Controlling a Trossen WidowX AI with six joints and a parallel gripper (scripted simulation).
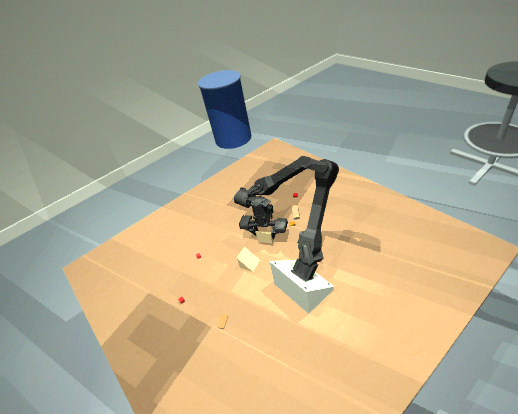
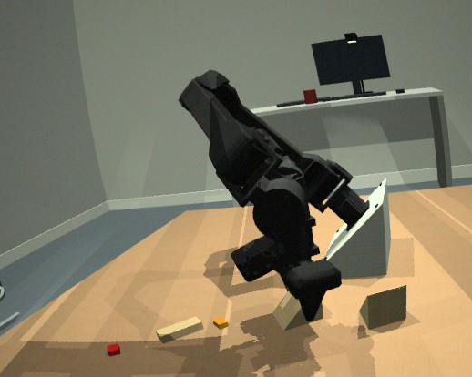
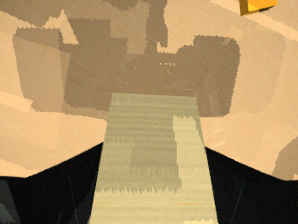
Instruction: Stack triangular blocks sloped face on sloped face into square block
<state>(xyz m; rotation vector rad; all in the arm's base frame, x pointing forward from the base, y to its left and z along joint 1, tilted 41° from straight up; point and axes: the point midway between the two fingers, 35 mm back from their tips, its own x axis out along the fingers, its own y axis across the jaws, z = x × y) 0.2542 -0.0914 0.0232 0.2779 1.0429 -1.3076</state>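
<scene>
My gripper tip is 14 cm to the left of the orange cube, 3 cm above it and 2 cm past it. From my gripper tip the other things lie so: red cube (30 cm to the right, 9 cm ahead, 3 cm below); then pale bar (20 cm to the right, 3 cm below, 1 cm ahead).
</scene>
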